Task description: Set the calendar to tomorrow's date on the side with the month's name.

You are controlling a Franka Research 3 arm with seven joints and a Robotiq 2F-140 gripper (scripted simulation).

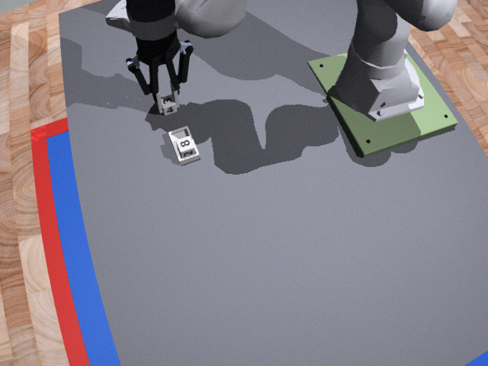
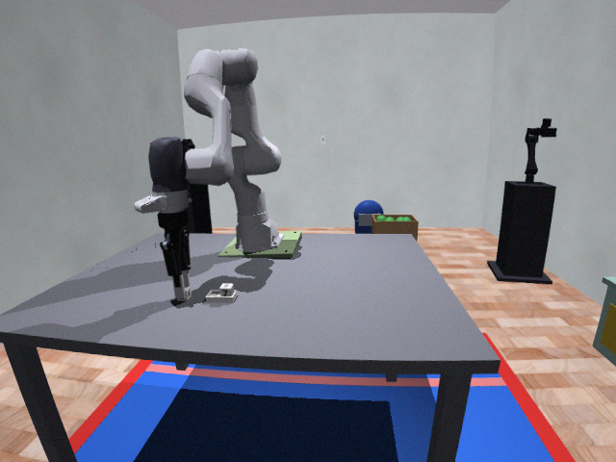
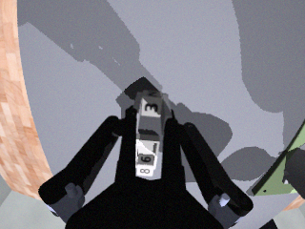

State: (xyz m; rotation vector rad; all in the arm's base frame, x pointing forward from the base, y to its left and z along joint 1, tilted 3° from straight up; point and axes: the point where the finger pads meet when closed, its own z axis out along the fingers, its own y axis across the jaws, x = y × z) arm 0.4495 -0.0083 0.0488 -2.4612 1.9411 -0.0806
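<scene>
Right now my hand is 110 mm to the right of the tray, 30 mm past it and 30 mm above it.
</scene>
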